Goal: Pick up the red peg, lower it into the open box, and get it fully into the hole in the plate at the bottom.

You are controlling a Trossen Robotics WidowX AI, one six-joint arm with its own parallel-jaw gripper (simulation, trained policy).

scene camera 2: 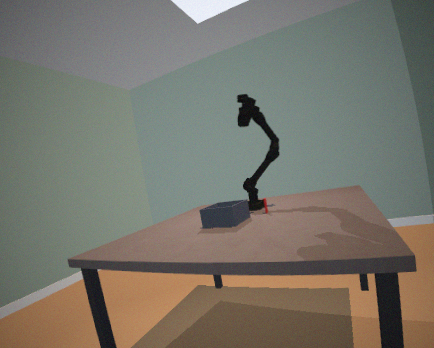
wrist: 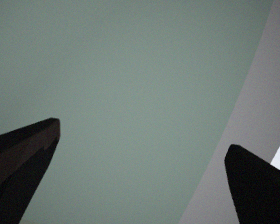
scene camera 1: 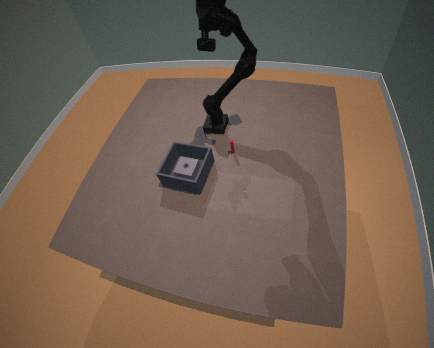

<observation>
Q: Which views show the box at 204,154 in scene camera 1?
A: Scene camera 2 and scene camera 1 only.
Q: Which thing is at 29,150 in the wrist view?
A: My gripper.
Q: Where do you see a box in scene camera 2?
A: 231,213
</observation>
